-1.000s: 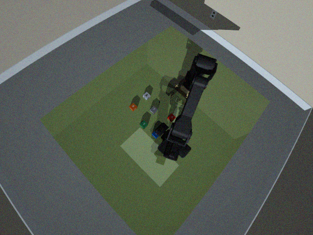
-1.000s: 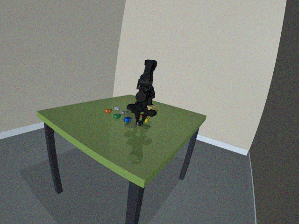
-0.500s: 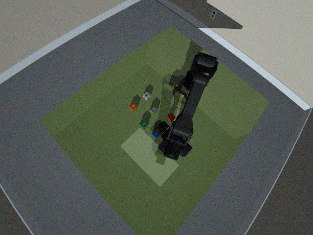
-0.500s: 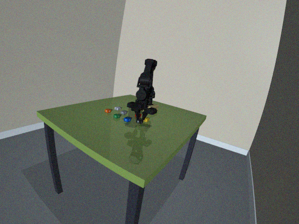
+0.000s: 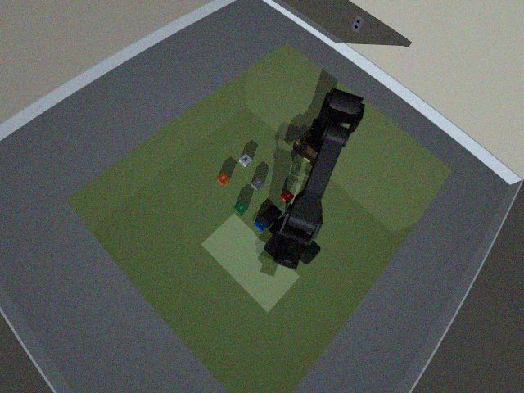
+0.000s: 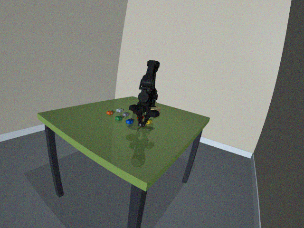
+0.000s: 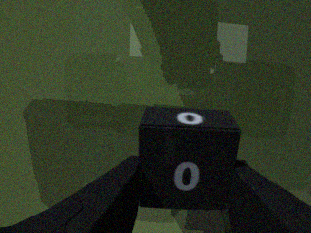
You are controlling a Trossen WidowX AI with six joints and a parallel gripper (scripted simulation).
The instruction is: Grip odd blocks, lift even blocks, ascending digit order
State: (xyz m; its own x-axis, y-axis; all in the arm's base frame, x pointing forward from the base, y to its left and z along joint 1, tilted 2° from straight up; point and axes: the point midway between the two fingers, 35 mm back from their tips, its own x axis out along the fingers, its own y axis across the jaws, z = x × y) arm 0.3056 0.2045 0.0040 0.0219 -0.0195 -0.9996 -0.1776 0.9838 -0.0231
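Now: gripper tip right at the black block. From my gripper tip the other things lie so: red block (11 cm to the right, 10 cm behind, 1 cm below); then yellow block (9 cm behind, 2 cm to the right, 1 cm below); then blue block (8 cm to the right, 3 cm ahead, 1 cm below).
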